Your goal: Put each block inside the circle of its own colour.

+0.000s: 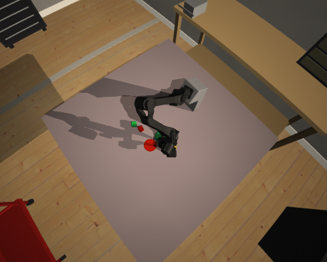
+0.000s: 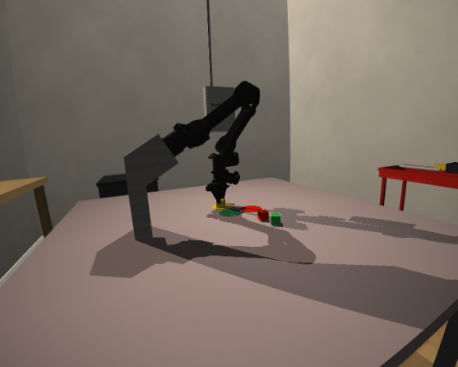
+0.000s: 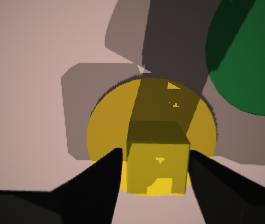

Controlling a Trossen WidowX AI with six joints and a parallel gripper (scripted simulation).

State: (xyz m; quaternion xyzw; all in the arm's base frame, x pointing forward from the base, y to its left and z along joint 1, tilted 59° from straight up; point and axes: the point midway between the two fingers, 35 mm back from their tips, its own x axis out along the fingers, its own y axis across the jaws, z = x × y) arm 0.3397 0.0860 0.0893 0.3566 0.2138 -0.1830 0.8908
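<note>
Now: hand 40 mm above the yellow block. From my hand the other things lie so: red circle 130 mm to the right, 60 mm ahead, 50 mm below; then green circle 90 mm to the right, 50 mm below, 30 mm behind; then yellow circle 50 mm below.
</note>
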